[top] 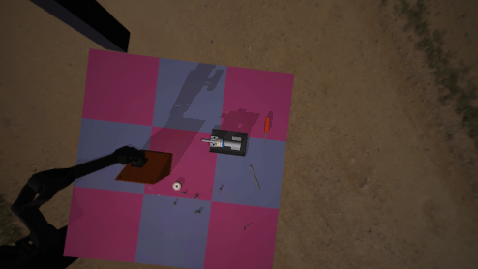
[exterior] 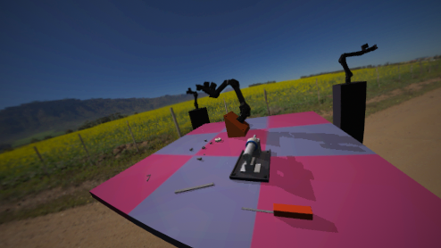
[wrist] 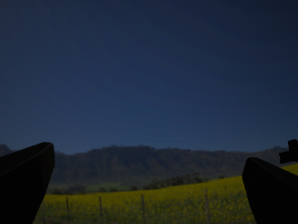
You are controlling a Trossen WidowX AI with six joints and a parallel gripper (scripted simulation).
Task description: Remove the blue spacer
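My gripper tip is 65 cm to the right of the blue spacer, 64 cm short of it and 42 cm above it. The rest, counted from my gripper tip: white ring 49 cm below, 39 cm ahead, 33 cm to the left; then screwdriver 89 cm ahead, 75 cm to the left, 49 cm below.
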